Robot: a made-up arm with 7 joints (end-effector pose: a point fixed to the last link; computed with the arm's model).
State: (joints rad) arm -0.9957 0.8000 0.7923 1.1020 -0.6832 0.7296 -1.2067
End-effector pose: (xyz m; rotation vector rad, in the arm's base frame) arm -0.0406 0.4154 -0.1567 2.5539 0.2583 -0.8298
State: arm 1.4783 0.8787 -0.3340 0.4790 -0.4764 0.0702 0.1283
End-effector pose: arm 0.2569 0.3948 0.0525 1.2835 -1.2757 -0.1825
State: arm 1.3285 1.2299 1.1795 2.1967 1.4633 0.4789 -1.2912
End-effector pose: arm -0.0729 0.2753 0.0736 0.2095 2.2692 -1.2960
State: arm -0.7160 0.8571 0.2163 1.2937 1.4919 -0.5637 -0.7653
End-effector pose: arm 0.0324 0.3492 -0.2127 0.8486 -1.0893 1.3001
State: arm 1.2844 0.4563 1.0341 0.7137 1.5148 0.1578 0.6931
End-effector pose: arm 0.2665 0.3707 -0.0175 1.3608 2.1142 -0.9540
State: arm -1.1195 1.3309 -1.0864 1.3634 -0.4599 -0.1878 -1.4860
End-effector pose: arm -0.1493 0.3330 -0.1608 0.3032 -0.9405 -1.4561
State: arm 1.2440 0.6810 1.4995 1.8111 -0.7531 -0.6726 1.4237
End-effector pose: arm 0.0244 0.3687 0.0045 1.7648 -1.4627 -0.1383
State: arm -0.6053 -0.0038 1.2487 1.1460 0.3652 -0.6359 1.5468
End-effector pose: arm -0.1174 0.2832 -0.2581 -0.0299 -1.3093 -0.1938
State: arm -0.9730 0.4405 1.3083 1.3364 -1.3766 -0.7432 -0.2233
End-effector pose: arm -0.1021 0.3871 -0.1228 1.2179 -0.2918 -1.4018
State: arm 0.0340 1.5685 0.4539 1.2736 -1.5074 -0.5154 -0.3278
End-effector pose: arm 0.1475 0.3912 0.0777 2.1737 -0.3215 -2.1417
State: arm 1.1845 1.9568 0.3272 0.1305 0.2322 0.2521 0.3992
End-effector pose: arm -0.1306 0.4823 0.0763 1.1179 -1.4443 1.2171
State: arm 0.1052 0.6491 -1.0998 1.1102 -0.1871 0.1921 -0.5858
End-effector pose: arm 0.1032 0.1941 -0.3014 0.6700 -0.9561 -1.1874
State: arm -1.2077 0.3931 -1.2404 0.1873 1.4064 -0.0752 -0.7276
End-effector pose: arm -0.3337 0.2498 -0.1381 0.9297 1.0162 -0.3903
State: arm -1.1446 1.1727 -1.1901 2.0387 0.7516 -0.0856 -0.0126
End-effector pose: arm -0.1426 0.1951 -0.1283 -0.9389 0.2495 -0.2524
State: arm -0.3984 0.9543 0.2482 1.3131 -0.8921 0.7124 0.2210
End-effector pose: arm 0.1077 0.3622 -0.1661 1.4057 0.0474 -0.7889
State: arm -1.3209 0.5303 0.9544 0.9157 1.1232 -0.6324 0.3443
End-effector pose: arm -0.1864 0.3891 -0.1302 0.9983 -1.0633 0.4517
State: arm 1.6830 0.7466 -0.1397 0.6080 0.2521 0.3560 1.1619
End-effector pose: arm 0.2535 0.3608 0.1280 -0.2940 -1.8425 -0.5895
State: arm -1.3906 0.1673 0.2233 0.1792 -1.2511 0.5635 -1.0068
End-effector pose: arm -0.3604 0.2032 -0.0965 0.4263 0.8990 -1.9039
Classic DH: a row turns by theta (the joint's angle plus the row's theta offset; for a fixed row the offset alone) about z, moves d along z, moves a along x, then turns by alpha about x. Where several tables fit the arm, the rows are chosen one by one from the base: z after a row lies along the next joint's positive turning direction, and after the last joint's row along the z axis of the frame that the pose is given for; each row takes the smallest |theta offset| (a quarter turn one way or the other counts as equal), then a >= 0, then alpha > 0; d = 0 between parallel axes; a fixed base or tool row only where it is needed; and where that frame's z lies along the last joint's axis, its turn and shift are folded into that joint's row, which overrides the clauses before.
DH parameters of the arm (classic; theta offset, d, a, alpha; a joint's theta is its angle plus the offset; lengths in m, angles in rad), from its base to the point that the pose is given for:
base (fixed): 0 0 0 1.5708
joint 1: 1.5708 -0.1334 0 1.5708
joint 2: 1.5708 0 0 1.5708
joint 3: 1.5708 -0.2065 0 1.5708
joint 4: 0 0 0 -1.5708
joint 5: 0 -0.1746 0 -1.5708
joint 6: -1.5708 0 0 1.5708
joint 7: 1.5708 0 0 1.5708
tool (fixed): -1.5708 0 0 0

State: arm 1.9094 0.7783 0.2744 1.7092 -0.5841 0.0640 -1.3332
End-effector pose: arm 0.0362 0.2948 0.1892 -0.8431 1.0306 -1.5840
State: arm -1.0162 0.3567 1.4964 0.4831 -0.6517 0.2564 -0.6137
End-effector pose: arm -0.2605 0.3353 -0.1684 1.5979 0.9179 0.2199
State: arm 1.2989 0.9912 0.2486 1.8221 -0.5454 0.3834 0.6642
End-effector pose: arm 0.0965 0.2926 0.1433 1.6535 -1.8860 -0.2831
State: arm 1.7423 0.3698 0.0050 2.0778 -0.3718 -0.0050 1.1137
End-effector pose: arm 0.0855 0.1781 0.1697 -1.3970 2.2562 1.2933
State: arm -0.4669 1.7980 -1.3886 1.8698 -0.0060 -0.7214 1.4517
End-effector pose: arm -0.0292 0.3214 -0.1252 -1.9669 0.7656 -1.5736
